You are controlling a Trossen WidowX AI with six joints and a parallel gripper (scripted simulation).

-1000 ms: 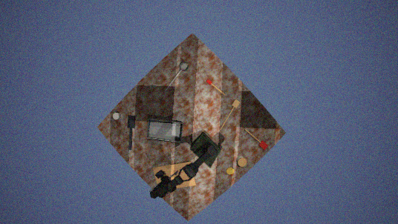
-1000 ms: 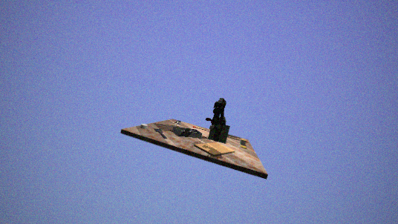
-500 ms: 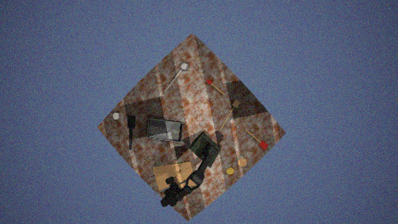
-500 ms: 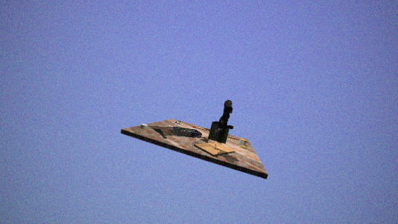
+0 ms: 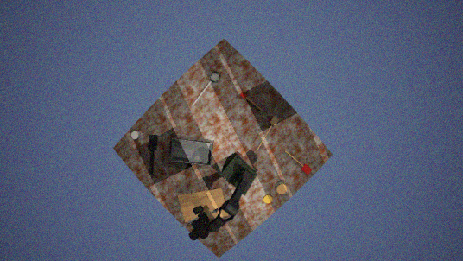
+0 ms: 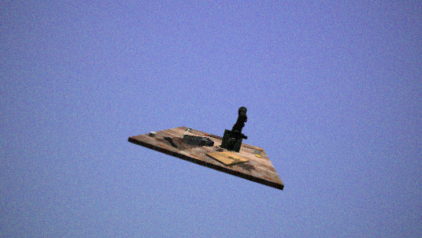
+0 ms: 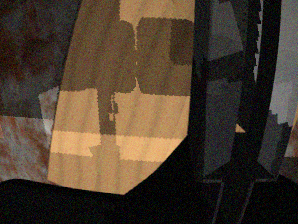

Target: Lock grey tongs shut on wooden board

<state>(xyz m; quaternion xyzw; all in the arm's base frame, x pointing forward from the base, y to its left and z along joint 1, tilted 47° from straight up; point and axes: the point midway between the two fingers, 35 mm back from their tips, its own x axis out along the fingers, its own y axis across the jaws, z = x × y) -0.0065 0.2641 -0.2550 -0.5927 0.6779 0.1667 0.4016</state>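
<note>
Now: gripper tip 2 cm short of the wooden board, 2 cm to the right of it and 13 cm above it. From my gripper tip the other things lie so: black spatula: 61 cm ahead, 2 cm to the right, 14 cm below; small white disc: 80 cm ahead, 2 cm to the right, 12 cm below; grey roasting tin: 37 cm ahead, 25 cm to the right, 11 cm below.
</note>
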